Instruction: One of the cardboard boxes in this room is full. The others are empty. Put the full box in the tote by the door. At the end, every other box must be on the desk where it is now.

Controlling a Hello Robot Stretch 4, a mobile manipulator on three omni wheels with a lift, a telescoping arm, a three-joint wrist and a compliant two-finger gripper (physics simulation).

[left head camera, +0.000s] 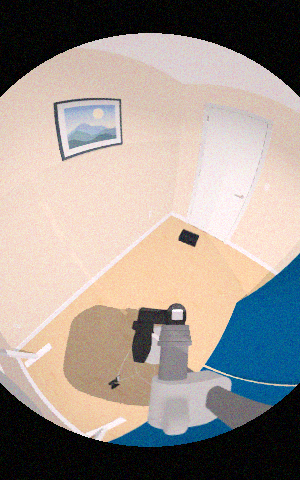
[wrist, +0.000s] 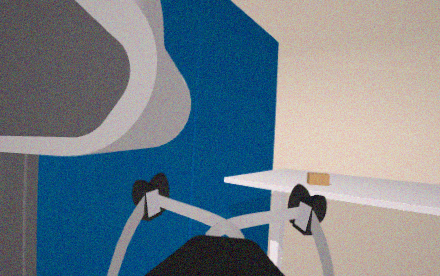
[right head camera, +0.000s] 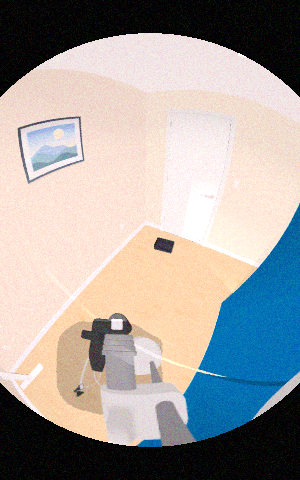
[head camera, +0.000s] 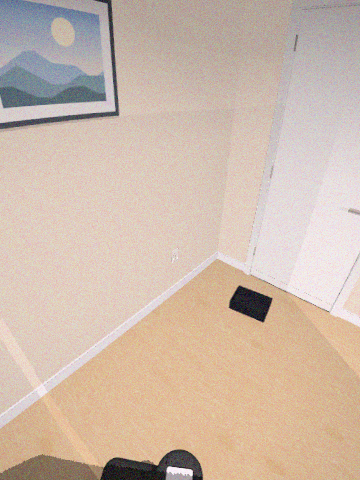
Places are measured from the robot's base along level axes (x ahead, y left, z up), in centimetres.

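Pixels of known places: gripper, fingertip midpoint: (left head camera: 133, 393) (wrist: 228, 194) (right head camera: 97, 401); robot's base, link origin: (left head camera: 154, 343) (right head camera: 140, 354).
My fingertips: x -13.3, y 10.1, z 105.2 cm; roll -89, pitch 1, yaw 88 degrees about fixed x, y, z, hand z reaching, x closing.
Note:
Ahead of a thing's pixels: the offset from my fingertips to its top centre. "spot": to the spot under its first point. Level surfaces: height alone.
A black tote (head camera: 251, 304) (left head camera: 188, 238) (right head camera: 164, 245) stands on the floor near the corner beside the door (head camera: 320, 165) (left head camera: 227, 170) (right head camera: 192, 170). In the wrist view, a small brown cardboard box @(dx -94.5, dy +44.6, dz -7.9 cm) (wrist: 318, 179) sits on the white desk @(dz -12.9 cm) (wrist: 380, 192). Whether it is full does not show. My gripper (wrist: 228, 194) (left head camera: 115, 382) (right head camera: 79, 390) is open, its fingertips wide apart with nothing between them. The box is in the background beyond the right fingertip, well apart from it. Other boxes do not show clearly.
A tall blue surface (left head camera: 265, 335) (right head camera: 255, 315) (wrist: 225, 100) rises on the right in both side head views. White desk feet @(spot: dx -49.4, dy +132.9, dz -104.7 cm) (left head camera: 37, 354) (right head camera: 32, 376) show at the lower left. A framed mountain picture (head camera: 55, 60) (left head camera: 92, 127) (right head camera: 54, 147) hangs on the left wall.

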